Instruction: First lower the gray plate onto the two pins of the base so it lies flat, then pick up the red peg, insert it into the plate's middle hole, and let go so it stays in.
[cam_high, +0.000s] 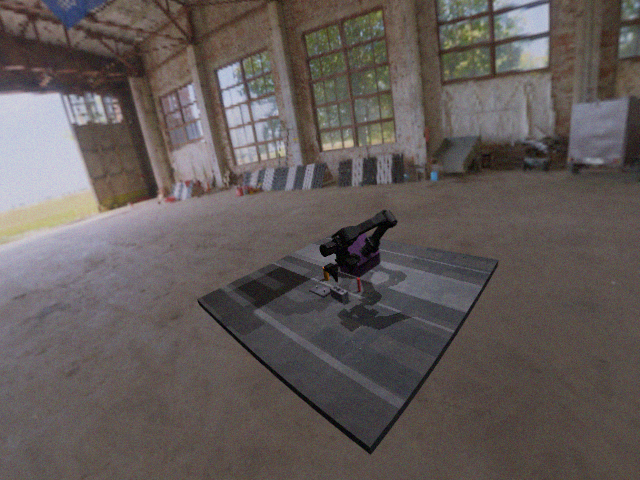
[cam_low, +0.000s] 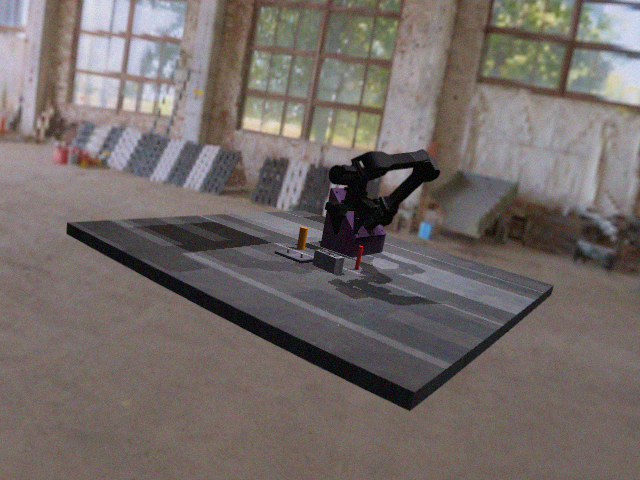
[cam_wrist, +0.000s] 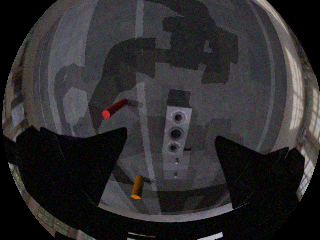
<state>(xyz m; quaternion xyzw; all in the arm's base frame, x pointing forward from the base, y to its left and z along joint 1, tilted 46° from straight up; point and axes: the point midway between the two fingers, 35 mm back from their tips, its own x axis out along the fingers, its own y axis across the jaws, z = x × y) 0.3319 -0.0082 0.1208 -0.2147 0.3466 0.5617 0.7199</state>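
Now: the gray plate 4 cm to the right of my gripper tip and 9 cm below it. The rest, counted from my gripper tip: orange peg: 13 cm behind, 23 cm to the right, 8 cm below; then red peg: 9 cm behind, 2 cm to the left, 8 cm below; then base: 1 cm behind, 17 cm to the right, 12 cm below.
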